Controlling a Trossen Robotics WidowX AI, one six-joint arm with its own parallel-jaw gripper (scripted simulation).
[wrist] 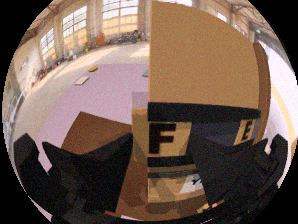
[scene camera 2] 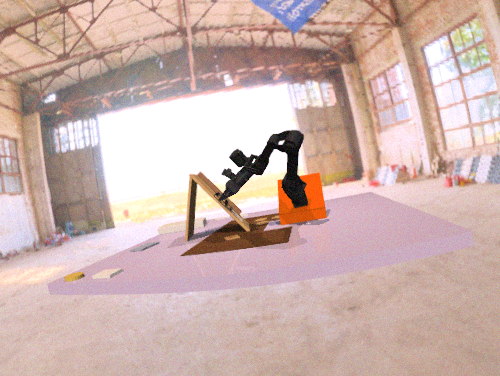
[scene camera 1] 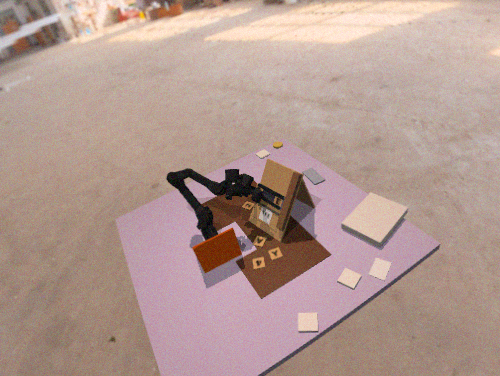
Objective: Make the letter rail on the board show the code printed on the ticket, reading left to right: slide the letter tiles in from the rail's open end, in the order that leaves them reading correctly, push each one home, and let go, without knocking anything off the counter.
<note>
I see my gripper, a large cream slab and a brown mat.
</note>
